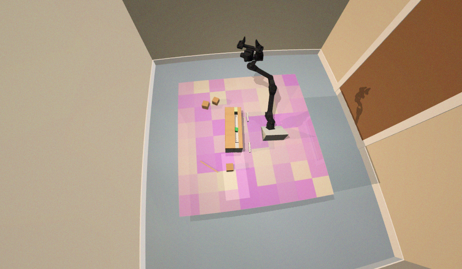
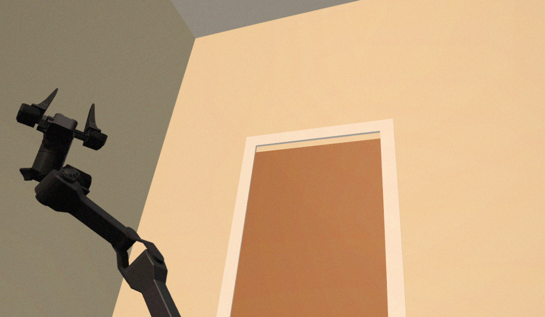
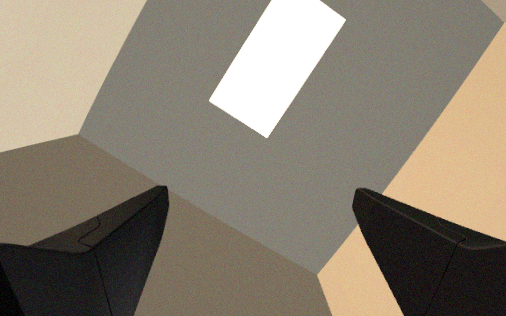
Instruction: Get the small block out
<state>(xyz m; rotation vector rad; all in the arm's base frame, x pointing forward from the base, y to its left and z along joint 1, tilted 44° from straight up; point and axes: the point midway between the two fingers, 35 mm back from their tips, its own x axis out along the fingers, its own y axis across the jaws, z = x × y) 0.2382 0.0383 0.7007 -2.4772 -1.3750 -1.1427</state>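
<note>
My gripper tip is now 590 mm above the long tan box, 400 mm to the right of it and 160 mm short of it. Round my gripper tip: green block 570 mm below, 400 mm to the left, 180 mm ahead; thin stick 650 mm below, 640 mm to the left, 480 mm ahead.
</note>
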